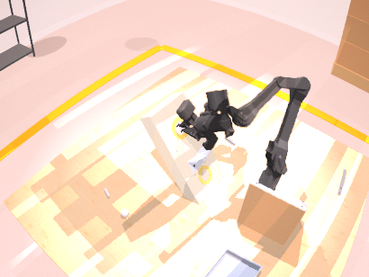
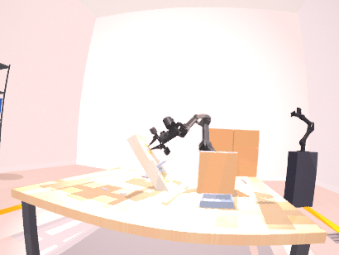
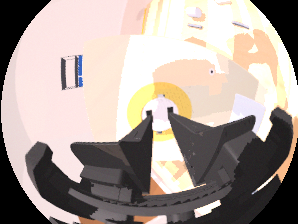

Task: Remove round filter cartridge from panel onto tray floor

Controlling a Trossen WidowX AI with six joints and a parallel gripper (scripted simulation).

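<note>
My gripper tip is now 2 cm short of the round filter cartridge and 1 cm above it. The rest, counted from my gripper tip: grey-blue tray: 41 cm behind, 30 cm to the left, 22 cm below; service panel: 3 cm behind, 9 cm below.
</note>
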